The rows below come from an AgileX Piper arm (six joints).
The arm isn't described. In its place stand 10 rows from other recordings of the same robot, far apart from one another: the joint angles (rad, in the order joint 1, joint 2, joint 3, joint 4, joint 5, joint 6), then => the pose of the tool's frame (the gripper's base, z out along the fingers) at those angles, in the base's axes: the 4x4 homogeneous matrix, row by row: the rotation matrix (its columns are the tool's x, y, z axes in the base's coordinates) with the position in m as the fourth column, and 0 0 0 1 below.
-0.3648, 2.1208, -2.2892, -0.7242, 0.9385, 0.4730 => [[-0.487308 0.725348 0.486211 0.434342], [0.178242 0.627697 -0.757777 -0.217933], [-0.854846 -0.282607 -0.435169 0.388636], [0 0 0 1]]
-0.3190, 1.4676, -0.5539, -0.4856, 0.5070, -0.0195 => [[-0.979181 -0.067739 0.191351 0.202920], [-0.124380 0.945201 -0.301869 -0.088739], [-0.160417 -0.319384 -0.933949 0.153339], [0 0 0 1]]
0.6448, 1.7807, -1.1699, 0.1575, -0.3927, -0.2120 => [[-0.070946 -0.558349 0.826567 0.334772], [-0.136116 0.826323 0.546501 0.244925], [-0.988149 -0.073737 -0.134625 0.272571], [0 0 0 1]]
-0.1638, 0.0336, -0.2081, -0.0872, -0.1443, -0.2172 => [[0.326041 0.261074 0.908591 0.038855], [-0.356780 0.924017 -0.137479 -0.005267], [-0.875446 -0.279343 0.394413 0.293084], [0 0 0 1]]
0.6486, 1.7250, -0.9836, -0.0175, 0.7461, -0.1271 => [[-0.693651 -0.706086 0.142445 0.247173], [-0.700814 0.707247 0.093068 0.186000], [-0.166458 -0.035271 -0.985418 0.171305], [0 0 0 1]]
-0.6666, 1.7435, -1.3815, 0.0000, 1.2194, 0.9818 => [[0.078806 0.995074 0.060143 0.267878], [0.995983 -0.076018 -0.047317 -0.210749], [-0.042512 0.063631 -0.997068 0.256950], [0 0 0 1]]
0.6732, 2.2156, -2.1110, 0.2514, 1.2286, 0.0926 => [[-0.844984 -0.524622 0.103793 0.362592], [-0.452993 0.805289 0.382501 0.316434], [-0.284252 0.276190 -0.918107 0.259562], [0 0 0 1]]
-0.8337, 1.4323, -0.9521, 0.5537, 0.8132, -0.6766 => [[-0.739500 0.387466 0.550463 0.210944], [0.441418 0.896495 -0.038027 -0.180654], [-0.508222 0.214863 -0.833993 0.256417], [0 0 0 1]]
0.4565, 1.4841, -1.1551, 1.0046, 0.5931, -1.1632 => [[-0.302710 -0.840012 0.450273 0.276809], [-0.388267 0.540147 0.746652 0.183763], [-0.870411 0.051192 -0.489657 0.324429], [0 0 0 1]]
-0.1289, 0.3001, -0.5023, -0.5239, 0.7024, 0.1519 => [[-0.432336 0.322010 0.842256 0.052531], [-0.192451 0.879589 -0.435070 -0.036466], [-0.880936 -0.350189 -0.318307 0.307036], [0 0 0 1]]
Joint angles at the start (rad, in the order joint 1, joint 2, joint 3, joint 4, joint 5, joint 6):
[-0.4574 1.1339 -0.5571 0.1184 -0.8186 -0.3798]
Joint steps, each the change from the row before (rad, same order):
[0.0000 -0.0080 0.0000 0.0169 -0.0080 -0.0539]
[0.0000 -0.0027 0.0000 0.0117 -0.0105 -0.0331]
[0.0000 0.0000 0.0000 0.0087 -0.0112 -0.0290]
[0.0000 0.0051 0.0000 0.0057 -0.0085 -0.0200]
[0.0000 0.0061 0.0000 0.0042 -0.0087 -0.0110]
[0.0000 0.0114 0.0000 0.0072 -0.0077 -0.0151]
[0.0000 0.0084 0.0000 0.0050 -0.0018 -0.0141]
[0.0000 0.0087 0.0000 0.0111 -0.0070 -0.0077]
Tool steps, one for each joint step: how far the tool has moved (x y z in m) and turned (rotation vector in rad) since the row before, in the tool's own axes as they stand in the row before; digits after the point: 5 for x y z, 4 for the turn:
[-0.00241 -0.00207 -0.00096 0.0170 -0.0100 -0.0417]
[-0.00125 -0.00141 -0.00032 0.0133 -0.0082 -0.0249]
[-0.00064 -0.00099 -0.00001 0.0109 -0.0069 -0.0232]
[0.00084 -0.00009 0.00056 0.0059 -0.0007 -0.0169]
[0.00104 0.00014 0.00066 0.0047 -0.0004 -0.0090]
[0.00261 0.00070 0.00122 0.0040 0.0065 -0.0119]
[0.00221 0.00074 0.00089 0.0007 0.0080 -0.0120]
[0.00211 0.00020 0.00091 0.0073 0.0064 -0.0018]

